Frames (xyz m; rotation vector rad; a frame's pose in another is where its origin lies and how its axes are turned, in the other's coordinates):
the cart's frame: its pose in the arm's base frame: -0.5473 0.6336 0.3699 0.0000 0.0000 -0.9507
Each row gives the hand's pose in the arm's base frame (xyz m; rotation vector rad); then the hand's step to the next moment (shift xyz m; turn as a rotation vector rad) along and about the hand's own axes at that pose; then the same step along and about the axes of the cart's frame.
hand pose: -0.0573 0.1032 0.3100 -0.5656 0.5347 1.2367
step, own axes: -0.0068 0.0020 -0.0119 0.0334 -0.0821 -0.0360
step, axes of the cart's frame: 0.0074 -0.0107 -0.0047 0.0646 0.0583 -0.0399
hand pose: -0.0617 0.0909 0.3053 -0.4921 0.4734 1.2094
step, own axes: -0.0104 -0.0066 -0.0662 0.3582 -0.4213 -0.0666
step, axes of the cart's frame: 0.0385 -0.0301 -0.0463 0.1957 0.4730 -0.2196
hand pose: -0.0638 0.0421 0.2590 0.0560 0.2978 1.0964
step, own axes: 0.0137 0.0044 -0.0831 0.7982 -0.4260 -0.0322
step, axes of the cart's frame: -0.0163 -0.0131 -0.0817 -0.0060 0.8609 -0.2800
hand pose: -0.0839 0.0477 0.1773 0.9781 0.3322 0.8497
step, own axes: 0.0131 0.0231 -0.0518 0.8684 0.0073 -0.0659
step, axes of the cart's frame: -0.0578 -0.0001 -0.0073 -0.2696 0.8251 0.0707
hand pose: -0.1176 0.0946 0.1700 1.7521 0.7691 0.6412
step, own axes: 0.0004 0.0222 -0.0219 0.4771 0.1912 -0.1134
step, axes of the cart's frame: -0.0139 -0.0045 0.0276 -0.1650 0.4384 0.2401
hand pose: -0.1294 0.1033 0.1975 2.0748 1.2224 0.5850
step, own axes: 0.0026 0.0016 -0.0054 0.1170 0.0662 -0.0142
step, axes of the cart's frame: -0.0036 0.0008 0.0050 -0.0197 0.1177 0.0635
